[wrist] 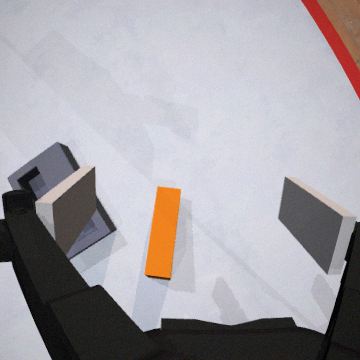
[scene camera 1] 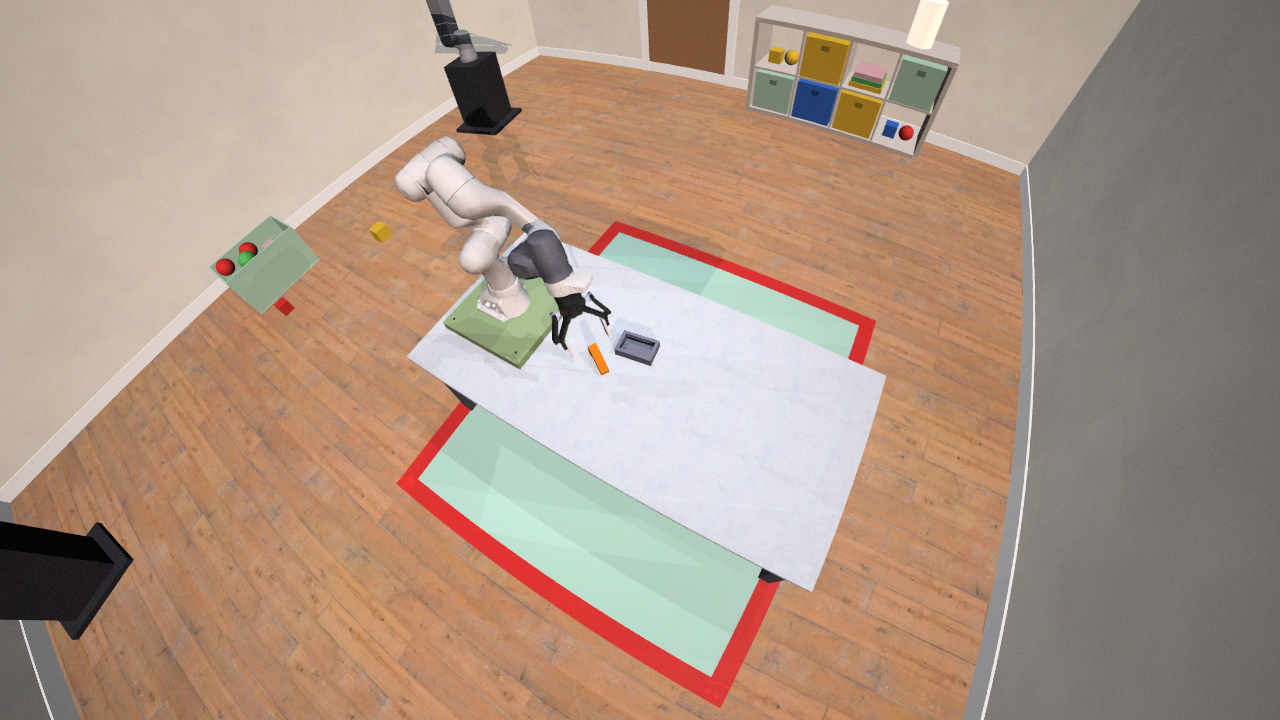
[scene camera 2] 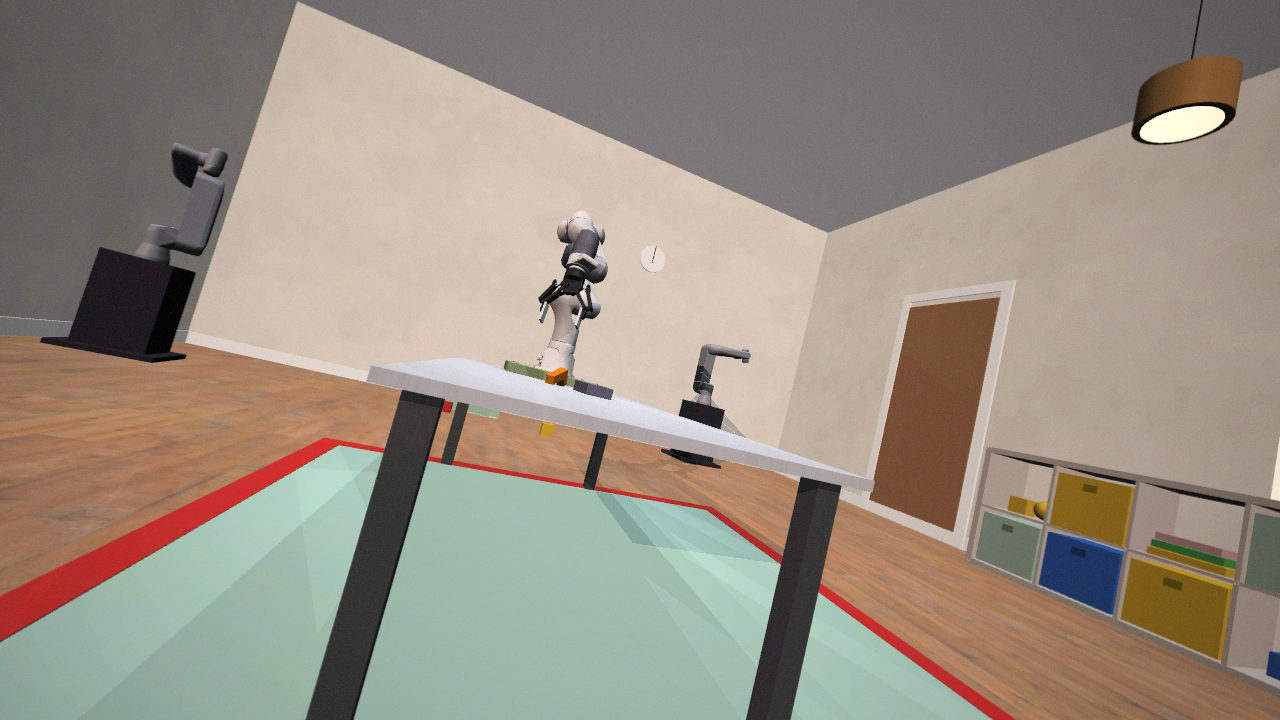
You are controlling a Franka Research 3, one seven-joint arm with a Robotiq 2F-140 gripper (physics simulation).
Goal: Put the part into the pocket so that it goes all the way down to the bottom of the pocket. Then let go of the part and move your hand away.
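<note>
The orange part (scene camera 1: 597,358) (scene camera 2: 556,377) (wrist: 164,232), a narrow bar from above, lies on the white table (scene camera 1: 733,420) beside the grey pocket block, apart from it. The pocket block (scene camera 1: 632,357) (scene camera 2: 593,390) (wrist: 52,156) has a rectangular recess. In the wrist view it is at the left, partly hidden behind a finger; some of its dark recess shows there. My gripper (scene camera 1: 588,343) (scene camera 2: 560,321) (wrist: 190,193) is wide open and empty, above the table. In the wrist view the part shows between the spread fingers, nearer the left one, and below them.
The arm stands on a green base plate (scene camera 1: 510,342) (scene camera 2: 519,367) at the table's end, close to the part and the gripper. The pocket block stands on the other side of the part, toward the table's middle. A red-bordered mat (scene camera 1: 554,546) lies under the table.
</note>
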